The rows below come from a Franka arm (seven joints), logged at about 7 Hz.
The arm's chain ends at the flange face. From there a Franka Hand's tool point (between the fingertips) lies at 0.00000 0.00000 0.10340 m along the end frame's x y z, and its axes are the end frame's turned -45 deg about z.
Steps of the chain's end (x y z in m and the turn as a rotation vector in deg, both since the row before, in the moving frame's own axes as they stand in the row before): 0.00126, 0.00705, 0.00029, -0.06, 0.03, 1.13; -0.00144, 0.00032, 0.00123, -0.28, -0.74, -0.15; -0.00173, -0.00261, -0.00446, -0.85, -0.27, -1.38; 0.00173, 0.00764, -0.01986, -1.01, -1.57, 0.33; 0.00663, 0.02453, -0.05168, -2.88, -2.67, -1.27; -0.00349, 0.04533, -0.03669, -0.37, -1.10, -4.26; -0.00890, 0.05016, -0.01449, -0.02, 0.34, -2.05; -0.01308, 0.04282, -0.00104, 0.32, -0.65, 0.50; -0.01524, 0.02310, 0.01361, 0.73, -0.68, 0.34; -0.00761, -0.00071, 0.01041, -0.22, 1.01, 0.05
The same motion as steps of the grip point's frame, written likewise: -0.00413, 0.00599, 0.00029, -0.06, -0.02, 1.13; -0.00255, -0.00138, 0.00122, 0.33, -0.72, -0.15; -0.00080, -0.00231, -0.00447, -0.41, -0.79, -1.38; -0.00747, 0.00590, -0.01991, 0.40, -1.82, 0.33; -0.01973, 0.02238, -0.05192, -0.15, -3.92, -1.27; -0.03643, 0.02872, -0.03671, 0.52, -1.04, -4.26; -0.04135, 0.02963, -0.01449, -0.25, 0.23, -2.05; -0.03994, 0.01979, -0.00105, 0.69, -0.23, 0.50; -0.02704, 0.00376, 0.01359, 1.00, 0.04, 0.34; -0.00387, -0.00431, 0.01039, -0.87, 0.56, 0.05
